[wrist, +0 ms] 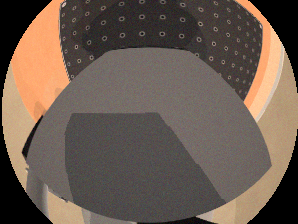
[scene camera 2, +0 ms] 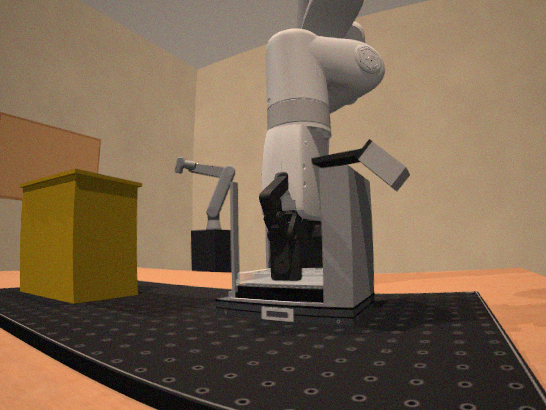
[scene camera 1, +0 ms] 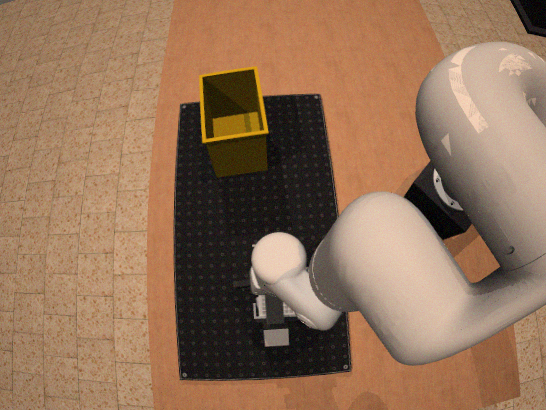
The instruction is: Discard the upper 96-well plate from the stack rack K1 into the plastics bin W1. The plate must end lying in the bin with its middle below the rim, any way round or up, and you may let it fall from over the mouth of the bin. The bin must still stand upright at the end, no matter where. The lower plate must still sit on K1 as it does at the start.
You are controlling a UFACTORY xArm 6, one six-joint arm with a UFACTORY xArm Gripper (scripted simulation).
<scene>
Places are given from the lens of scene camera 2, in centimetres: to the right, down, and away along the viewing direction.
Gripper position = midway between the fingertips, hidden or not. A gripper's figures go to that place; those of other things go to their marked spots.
my gripper (scene camera 2: 304, 276): 4, 8, 36
white 96-well plate (scene camera 2: 310, 279): 4, 7, 32
</scene>
